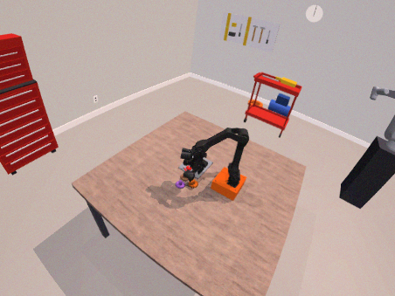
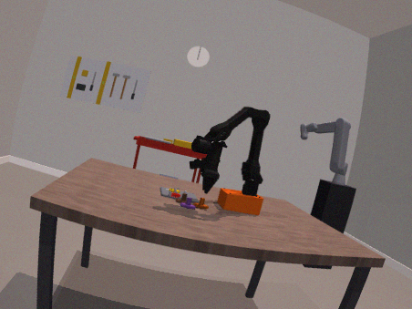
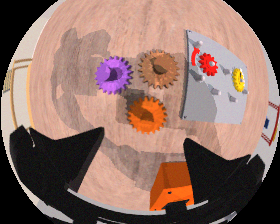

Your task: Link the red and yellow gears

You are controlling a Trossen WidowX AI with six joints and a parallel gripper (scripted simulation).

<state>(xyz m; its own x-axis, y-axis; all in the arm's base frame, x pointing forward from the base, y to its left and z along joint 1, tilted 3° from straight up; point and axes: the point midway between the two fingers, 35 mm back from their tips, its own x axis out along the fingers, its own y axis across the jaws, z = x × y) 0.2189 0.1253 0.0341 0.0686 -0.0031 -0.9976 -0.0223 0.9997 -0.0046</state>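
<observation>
Now: the orange gear 5 cm below my gripper tip. Round my gripper tip: purple gear (6 cm ahead, 6 cm to the left, 5 cm below); red gear (11 cm ahead, 9 cm to the right, 5 cm below); brown gear (8 cm ahead, 1 cm to the right, 5 cm below).
</observation>
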